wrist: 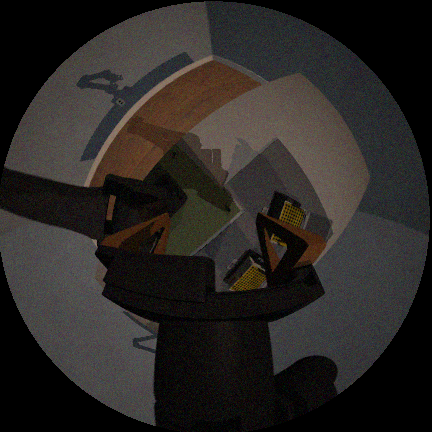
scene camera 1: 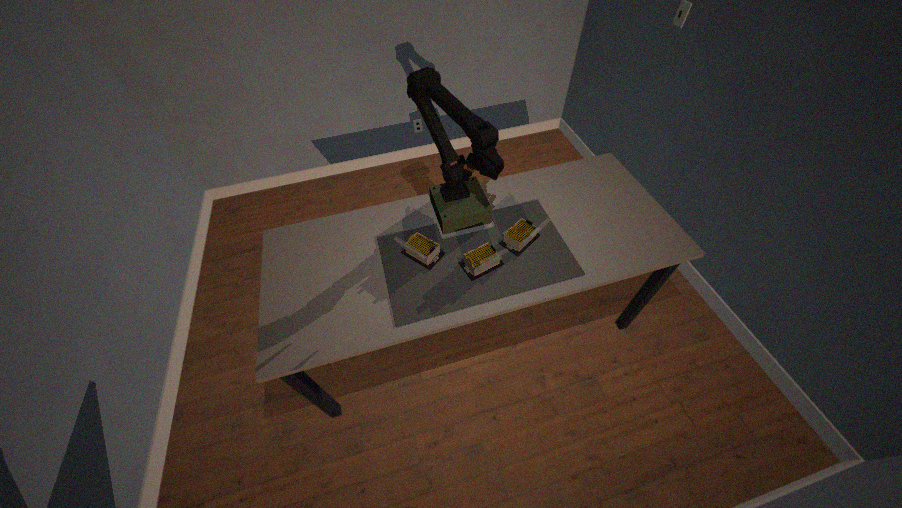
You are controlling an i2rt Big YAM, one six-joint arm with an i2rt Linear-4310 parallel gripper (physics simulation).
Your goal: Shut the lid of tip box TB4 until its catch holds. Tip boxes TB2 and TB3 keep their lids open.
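Places are measured from the arm's base along level axes (x ahead, y left, z up), in metres.
Pixels of known places: gripper, fingertip midpoint: (wrist: 212, 216) (scene camera 1: 484, 174); arm's base, origin of the base link: (wrist: 160, 202) (scene camera 1: 454, 193).
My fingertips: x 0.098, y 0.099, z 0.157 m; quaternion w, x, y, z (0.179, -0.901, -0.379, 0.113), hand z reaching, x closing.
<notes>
For each thing: its top centre in the pictures, then the offset to it from my fingertips. Level surfaces: height alone.
- left box, middle of its top: (scene camera 1: 421, 242) 0.124 m ahead, 0.312 m right, 0.169 m down
- middle box, middle of its top: (wrist: 250, 285) (scene camera 1: 481, 253) 0.254 m ahead, 0.096 m right, 0.169 m down
- right box, middle of its top: (wrist: 291, 226) (scene camera 1: 521, 228) 0.183 m ahead, 0.106 m left, 0.169 m down
- grey mat, its level: 0.243 m down
- pale table, its level: 0.246 m down
Three tip boxes with yellow racks stand on the grey mat: a left box (scene camera 1: 421, 248), a middle box (scene camera 1: 481, 259) and a right box (scene camera 1: 520, 234). Pale open lids show at the left side of the left box and the right side of the right box; the middle box's lid is hard to make out. Labels are too small to read, so I cannot tell which is TB4. In the wrist view, yellow racks show at one box (wrist: 291, 215) and a nearer box (wrist: 248, 278), with another partly hidden behind a finger. My gripper (scene camera 1: 468, 169) (wrist: 212, 216) is open and empty, high beside the arm's base.
The green base block (scene camera 1: 463, 211) (wrist: 205, 225) stands at the mat's back edge, close behind the boxes. The grey mat (scene camera 1: 542, 265) (wrist: 255, 175) lies on the pale table (scene camera 1: 618, 208) (wrist: 320, 125). Walls stand behind and to the right of the table.
</notes>
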